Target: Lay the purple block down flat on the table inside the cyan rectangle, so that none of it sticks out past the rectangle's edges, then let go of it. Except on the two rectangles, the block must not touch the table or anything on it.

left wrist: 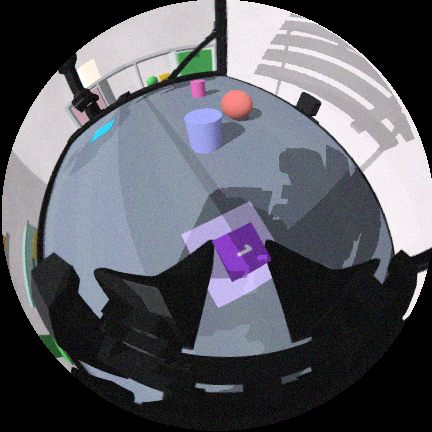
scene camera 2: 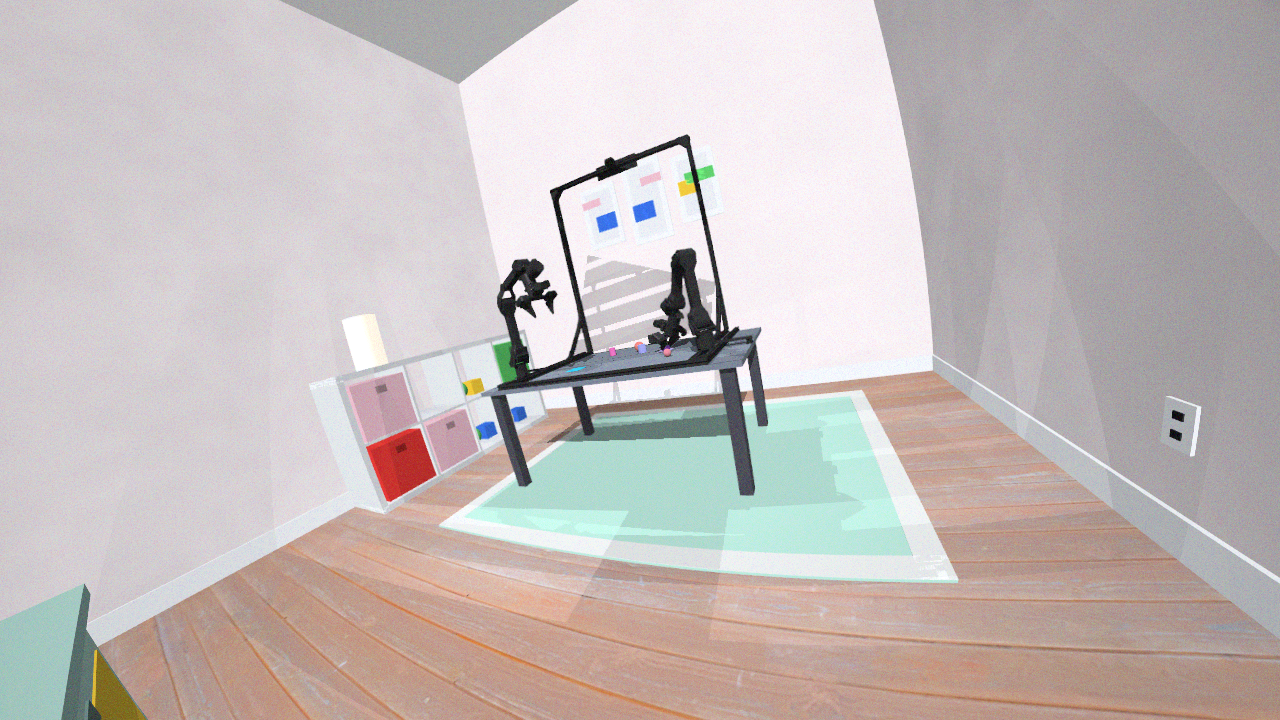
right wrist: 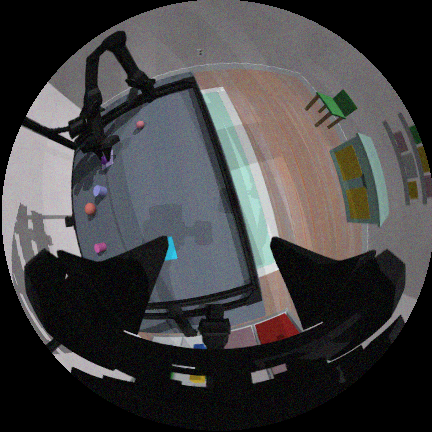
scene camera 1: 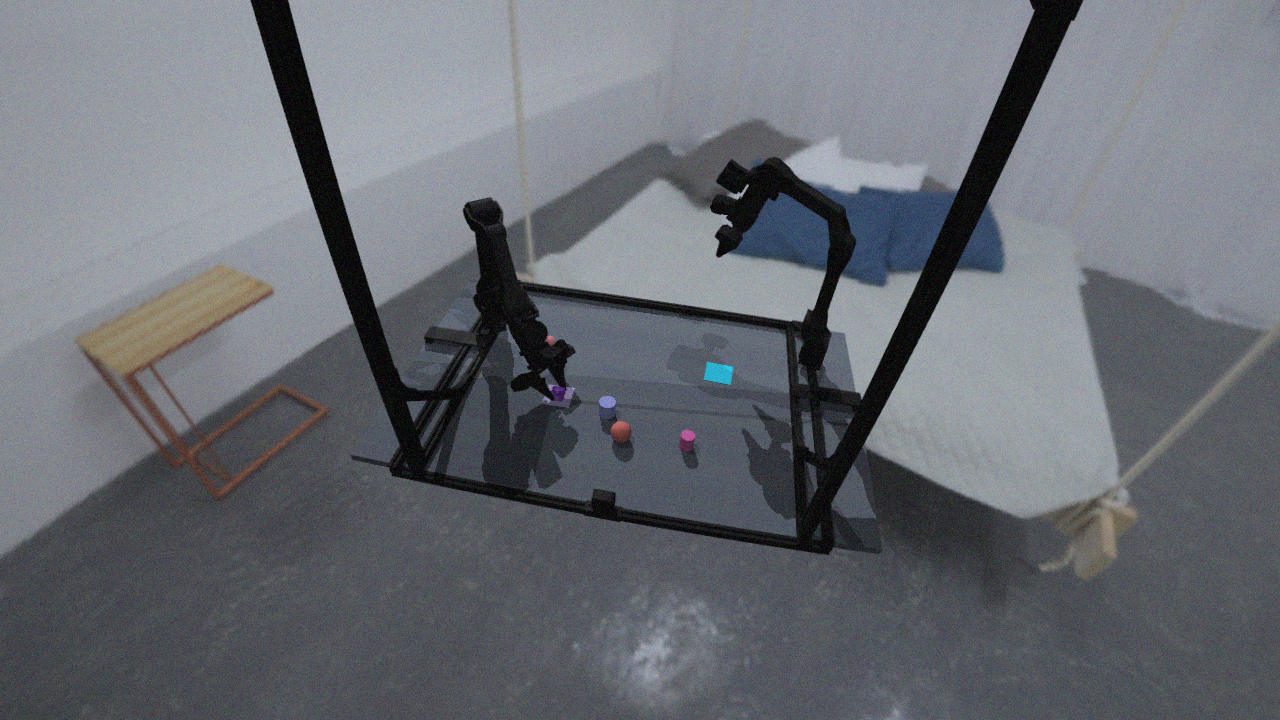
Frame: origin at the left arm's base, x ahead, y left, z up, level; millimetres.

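Seen in the pictures: left gripper, fingertip midpoint: (left wrist: 239, 244) (scene camera 2: 665, 348) (right wrist: 105, 160) (scene camera 1: 559, 395); right gripper, fingertip midpoint: (scene camera 2: 544, 315) (right wrist: 220, 241) (scene camera 1: 723, 248); left arm's base, origin of the base link: (scene camera 2: 707, 348) (right wrist: 149, 94) (scene camera 1: 493, 320); right arm's base, origin of the base link: (left wrist: 95, 114) (scene camera 2: 523, 376) (right wrist: 214, 310) (scene camera 1: 811, 360).
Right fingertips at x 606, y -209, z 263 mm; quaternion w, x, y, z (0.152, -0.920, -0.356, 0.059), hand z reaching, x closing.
Observation:
Pixels of each thing's top centre, then the offset from my right fingertips to it. "spot": a spot on its surface instead.
- purple block, middle of its top: (left wrist: 241, 250) (scene camera 1: 557, 391) (right wrist: 103, 157) dx -502, dy -127, dz -262 mm
- pale lilac rectangle, surface spot: (left wrist: 241, 290) spot: dx -522, dy -101, dz -281 mm
- cyan rectangle, surface spot: (scene camera 1: 719, 373) (left wrist: 102, 129) spot: dx -58, dy -183, dz -281 mm
- lavender cylinder, middle of its top: (left wrist: 202, 114) (scene camera 1: 607, 401) (right wrist: 95, 190) dx -400, dy -222, dz -241 mm
- orange ball, middle of its top: (left wrist: 237, 90) (scene camera 1: 621, 425) (right wrist: 85, 208) dx -396, dy -310, dz -232 mm
- pink cylinder, middle of its top: (scene camera 1: 688, 435) (left wrist: 196, 80) (right wrist: 96, 248) dx -255, dy -383, dz -241 mm
- small pink ball, middle of its top: (scene camera 1: 549, 337) (right wrist: 137, 121) dx -471, dy +70, dz -248 mm
The purple block (scene camera 1: 559, 392) (left wrist: 241, 252) (right wrist: 105, 160) sits on a pale lilac rectangle (left wrist: 241, 290) at the table's left side in scene camera 1. My left gripper (scene camera 1: 556, 389) (scene camera 2: 659, 339) (left wrist: 239, 244) is down at the table, its two fingers pressed against the block's sides, shut on it. The cyan rectangle (scene camera 1: 719, 373) (left wrist: 102, 130) (right wrist: 172, 250) lies far off toward the right arm, with nothing on it. My right gripper (scene camera 1: 727, 230) (scene camera 2: 542, 300) (right wrist: 220, 241) is open and empty, high above the table's right side.
A lavender cylinder (scene camera 1: 607, 406) (left wrist: 203, 130), an orange ball (scene camera 1: 622, 430) (left wrist: 236, 104) and a pink cylinder (scene camera 1: 687, 437) (left wrist: 198, 88) stand between the block and the cyan rectangle. A small pink ball (scene camera 1: 550, 340) (right wrist: 139, 124) lies behind the left arm. Black frame posts (scene camera 1: 330, 215) flank the table.

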